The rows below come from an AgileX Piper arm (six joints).
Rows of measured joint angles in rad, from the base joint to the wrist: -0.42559 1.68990 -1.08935 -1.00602 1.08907 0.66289; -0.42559 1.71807 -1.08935 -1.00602 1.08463 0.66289; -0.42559 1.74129 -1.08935 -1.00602 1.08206 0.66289; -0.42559 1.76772 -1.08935 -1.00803 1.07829 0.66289; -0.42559 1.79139 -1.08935 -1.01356 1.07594 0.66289; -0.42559 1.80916 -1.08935 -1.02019 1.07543 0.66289; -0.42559 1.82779 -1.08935 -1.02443 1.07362 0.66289; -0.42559 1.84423 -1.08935 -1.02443 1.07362 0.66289; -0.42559 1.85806 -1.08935 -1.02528 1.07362 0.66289
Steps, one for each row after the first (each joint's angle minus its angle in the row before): 0.00000 0.02817 0.00000 0.00000 -0.00444 0.00000; 0.00000 0.02322 0.00000 0.00000 -0.00257 0.00000; 0.00000 0.02643 0.00000 -0.00201 -0.00377 0.00000; 0.00000 0.02367 0.00000 -0.00553 -0.00235 0.00000; 0.00000 0.01777 0.00000 -0.00663 -0.00051 0.00000; 0.00000 0.01863 0.00000 -0.00424 -0.00181 0.00000; 0.00000 0.01644 0.00000 0.00000 0.00000 0.00000; 0.00000 0.01383 0.00000 -0.00085 0.00000 0.00000
